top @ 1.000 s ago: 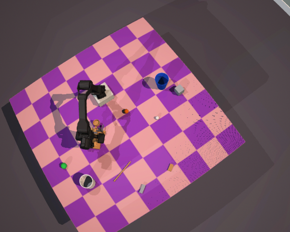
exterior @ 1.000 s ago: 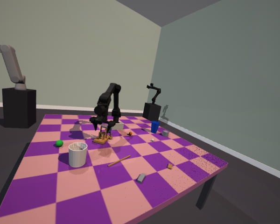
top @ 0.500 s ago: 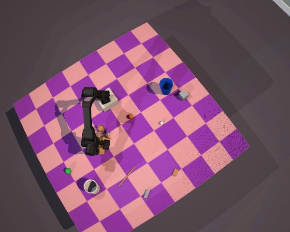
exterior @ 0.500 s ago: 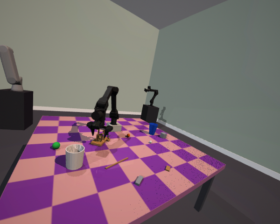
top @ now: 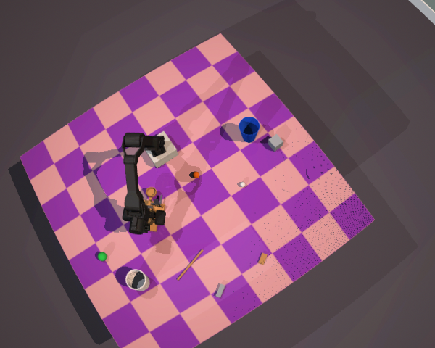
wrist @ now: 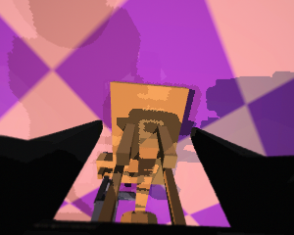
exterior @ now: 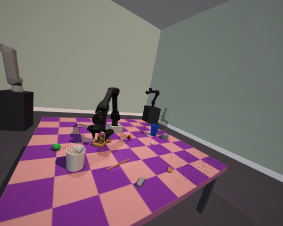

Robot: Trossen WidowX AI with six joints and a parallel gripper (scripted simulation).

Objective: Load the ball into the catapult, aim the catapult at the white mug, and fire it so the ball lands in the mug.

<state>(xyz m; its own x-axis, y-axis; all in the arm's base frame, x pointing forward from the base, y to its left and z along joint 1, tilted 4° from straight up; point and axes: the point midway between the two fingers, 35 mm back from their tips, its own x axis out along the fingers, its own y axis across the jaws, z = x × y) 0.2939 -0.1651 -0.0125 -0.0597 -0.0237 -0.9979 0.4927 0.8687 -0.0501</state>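
The orange ball lies 280 mm to the left of my gripper tip, 120 mm behind it and 20 mm below it. Round my gripper tip: wooden catapult (60 mm behind, 50 mm to the left, 20 mm above); green ball (260 mm to the right, 70 mm ahead, 10 mm below); wooden stick (250 mm ahead, 100 mm to the left, 30 mm below).
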